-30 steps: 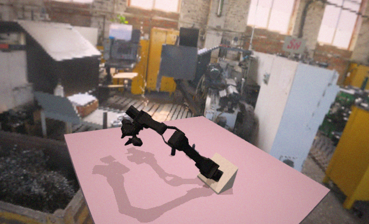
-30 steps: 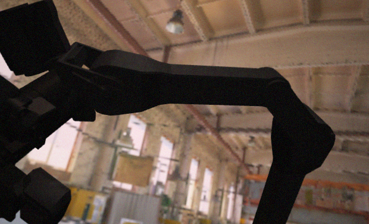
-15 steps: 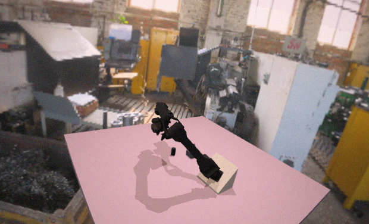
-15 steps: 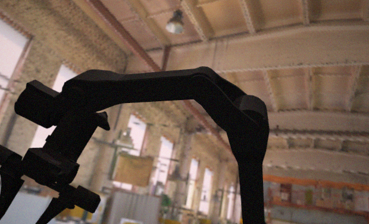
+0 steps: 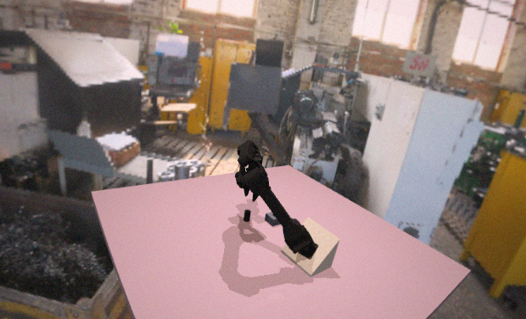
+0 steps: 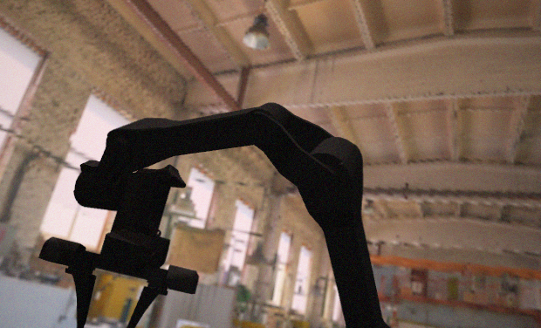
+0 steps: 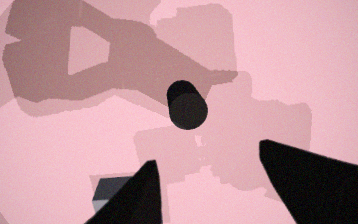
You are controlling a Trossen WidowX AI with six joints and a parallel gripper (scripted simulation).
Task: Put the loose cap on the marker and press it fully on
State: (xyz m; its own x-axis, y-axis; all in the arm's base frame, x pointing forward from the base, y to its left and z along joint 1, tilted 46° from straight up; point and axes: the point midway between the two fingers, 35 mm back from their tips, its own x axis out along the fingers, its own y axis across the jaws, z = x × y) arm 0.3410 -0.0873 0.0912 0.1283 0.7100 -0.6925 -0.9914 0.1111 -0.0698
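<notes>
Right now the cap is 9 cm below my gripper tip. From my gripper tip the other things lie so: holder block 10 cm to the right, 10 cm below, 8 cm behind.
</notes>
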